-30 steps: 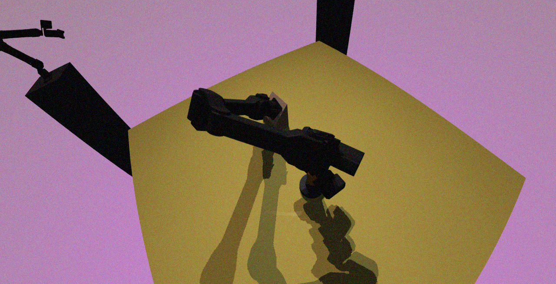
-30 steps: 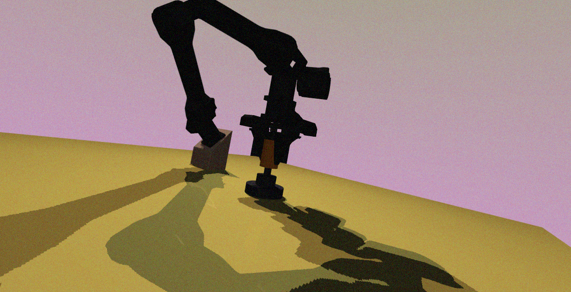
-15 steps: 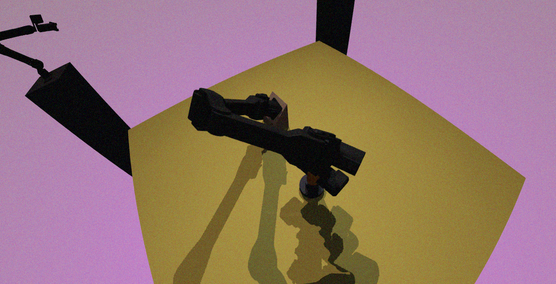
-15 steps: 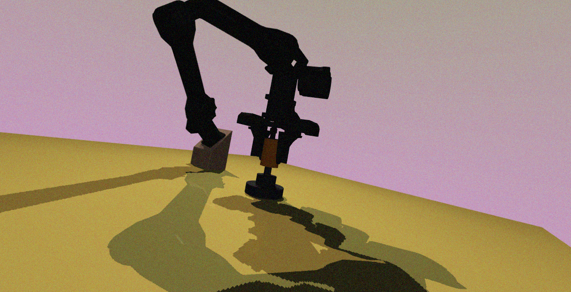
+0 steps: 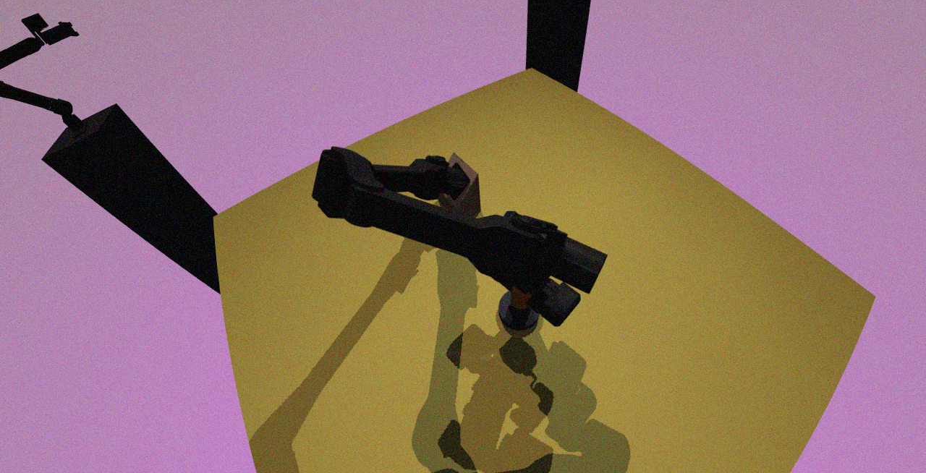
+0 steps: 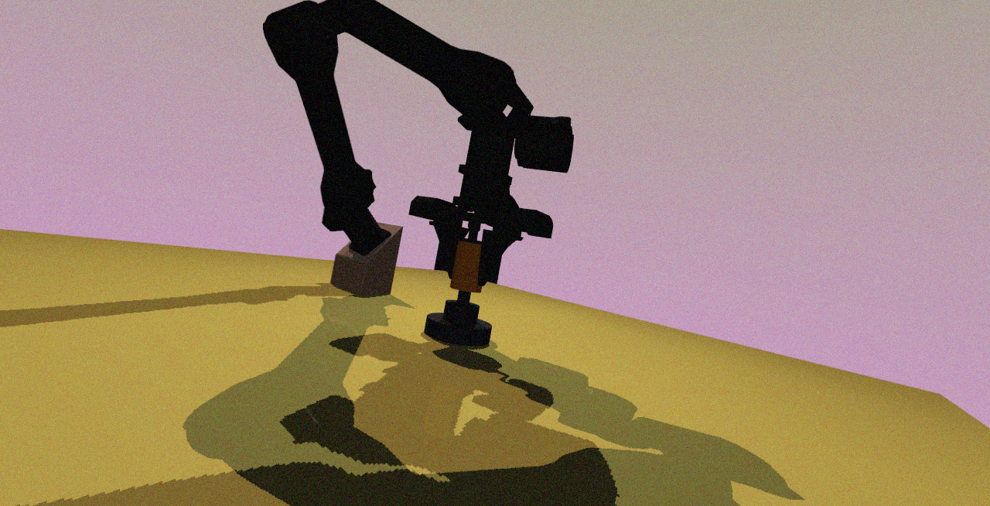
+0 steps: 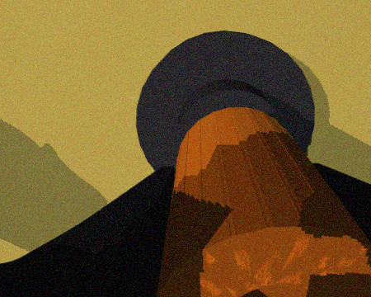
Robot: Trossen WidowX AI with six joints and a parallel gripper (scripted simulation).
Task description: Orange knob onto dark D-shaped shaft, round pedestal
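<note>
Now: the orange knob 20 mm above my gripper tip. From my gripper tip the other things lie so: dark pedestal 40 mm below.
</note>
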